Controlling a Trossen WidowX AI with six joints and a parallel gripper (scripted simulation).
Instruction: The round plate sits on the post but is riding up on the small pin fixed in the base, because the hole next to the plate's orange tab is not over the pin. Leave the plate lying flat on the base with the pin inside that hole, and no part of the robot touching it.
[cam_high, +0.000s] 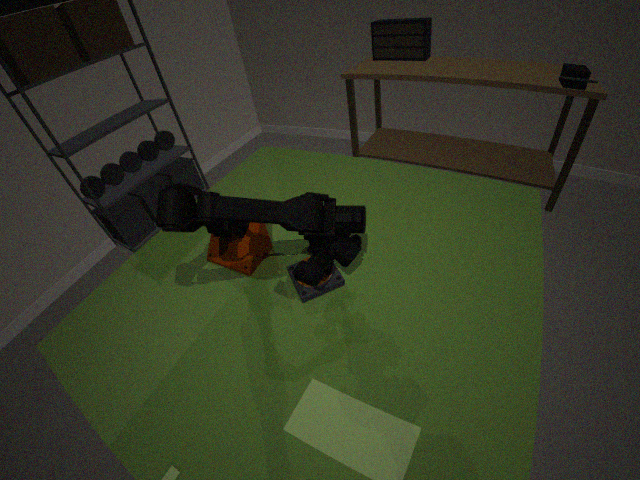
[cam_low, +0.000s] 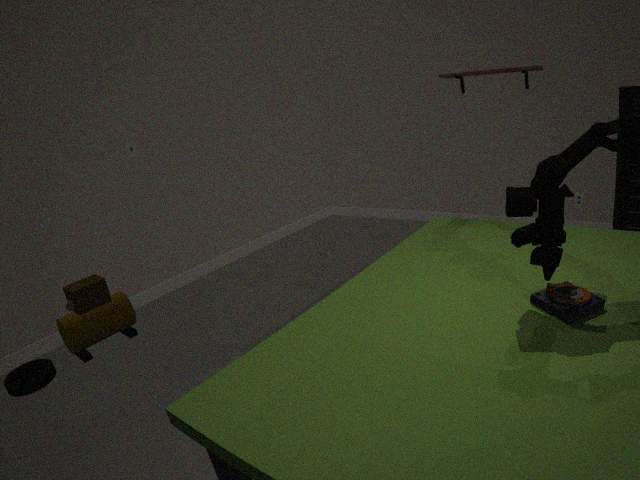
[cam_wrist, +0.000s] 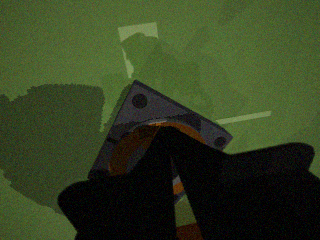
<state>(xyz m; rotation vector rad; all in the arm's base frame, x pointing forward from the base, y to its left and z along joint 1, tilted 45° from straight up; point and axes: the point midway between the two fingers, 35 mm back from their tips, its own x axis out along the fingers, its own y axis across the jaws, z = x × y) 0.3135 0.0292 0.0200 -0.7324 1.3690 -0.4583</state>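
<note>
Right now my gripper tip is 30 mm past the round plate, 20 mm above it and 10 mm to the right of it.
</note>
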